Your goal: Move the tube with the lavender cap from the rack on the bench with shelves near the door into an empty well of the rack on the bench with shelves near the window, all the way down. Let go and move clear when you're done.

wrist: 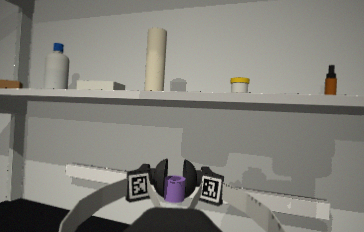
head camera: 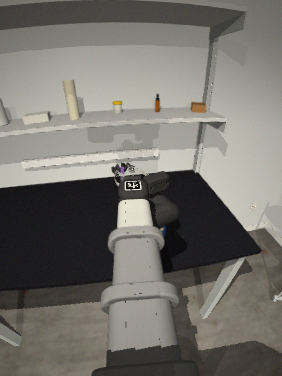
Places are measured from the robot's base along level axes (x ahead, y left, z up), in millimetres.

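Where they show: hand, its tool point: (wrist: 175,175) (head camera: 120,166).
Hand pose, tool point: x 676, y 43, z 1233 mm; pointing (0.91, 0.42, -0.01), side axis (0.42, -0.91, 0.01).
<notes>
Things, the pixels of their centre, and the offset from my tool point. Level surfaces: height alone.
- tube with the lavender cap, middle of its body: (head camera: 122,181) 12 mm back, 6 mm right, 54 mm down
- rack, middle of its body: (head camera: 142,230) 23 mm back, 77 mm right, 318 mm down
- bench, height of its surface: 346 mm down
- cream cylinder, middle of its body: (wrist: 155,63) (head camera: 71,100) 338 mm ahead, 230 mm left, 200 mm up
- yellow-lidded jar, middle of its body: (wrist: 239,90) (head camera: 117,107) 427 mm ahead, 17 mm left, 141 mm up
- brown bottle, middle of its body: (wrist: 330,84) (head camera: 157,103) 434 mm ahead, 198 mm right, 157 mm up
My gripper (head camera: 123,168) (wrist: 175,175) is shut on the tube with the lavender cap (head camera: 122,171) (wrist: 175,190). The cap shows between the two fingertips in the wrist view; the tube's body below it is hidden. In the head view the gripper is at the far end of the arm, near the back edge of the black bench top. A small blue part of the rack (head camera: 164,231) shows at the right side of the arm in the head view, nearer than the gripper. The rest of the rack and its wells are hidden behind the arm and wrist.
The bench (head camera: 55,230) has a black top. A shelf (head camera: 175,118) (wrist: 200,98) above its back bears a cream cylinder (head camera: 71,100) (wrist: 156,60), a yellow-lidded jar (head camera: 117,107) (wrist: 239,85) and a brown bottle (head camera: 157,104) (wrist: 330,84). A white rail (head camera: 90,159) (wrist: 95,172) runs along the wall.
</notes>
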